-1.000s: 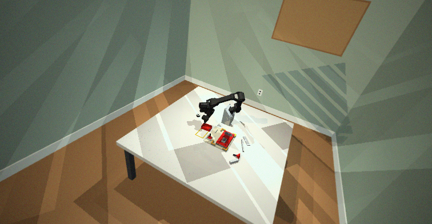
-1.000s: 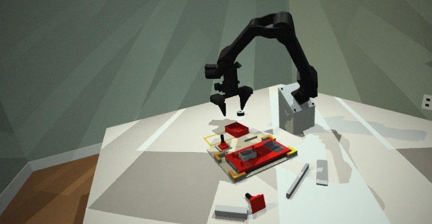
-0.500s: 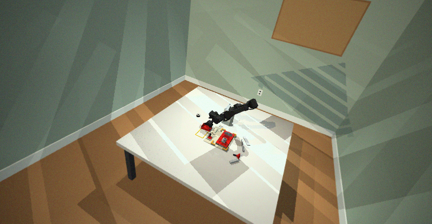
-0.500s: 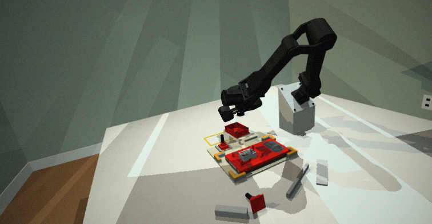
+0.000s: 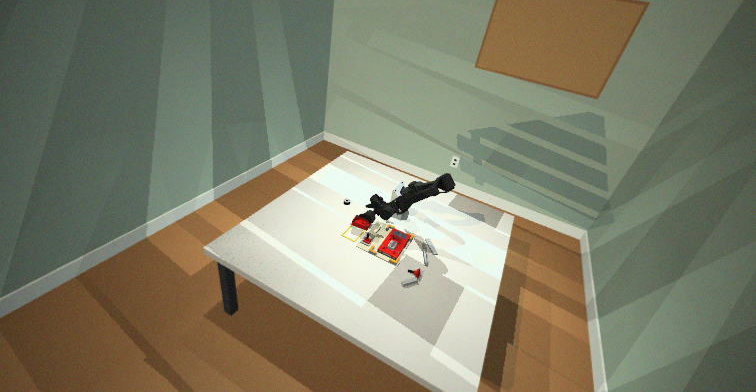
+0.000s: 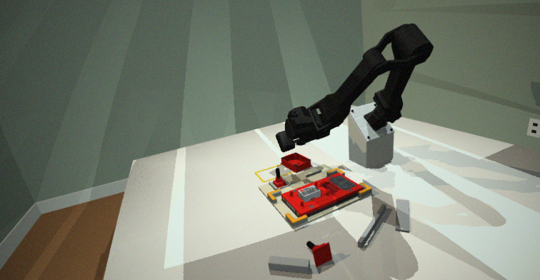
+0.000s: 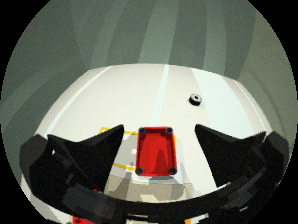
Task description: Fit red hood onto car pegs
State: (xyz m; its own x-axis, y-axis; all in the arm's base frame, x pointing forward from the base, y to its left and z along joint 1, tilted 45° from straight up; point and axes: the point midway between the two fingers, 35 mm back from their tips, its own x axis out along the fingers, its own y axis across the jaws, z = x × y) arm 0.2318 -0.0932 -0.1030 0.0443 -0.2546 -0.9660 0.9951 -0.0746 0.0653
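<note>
My gripper tip is now 10 mm to the right of the red hood and 80 mm above it. From my gripper tip the other things lie so: grey bar (270 mm ahead, 370 mm to the left, 80 mm below); then grey engine block (110 mm ahead, 230 mm to the left, 70 mm below).
</note>
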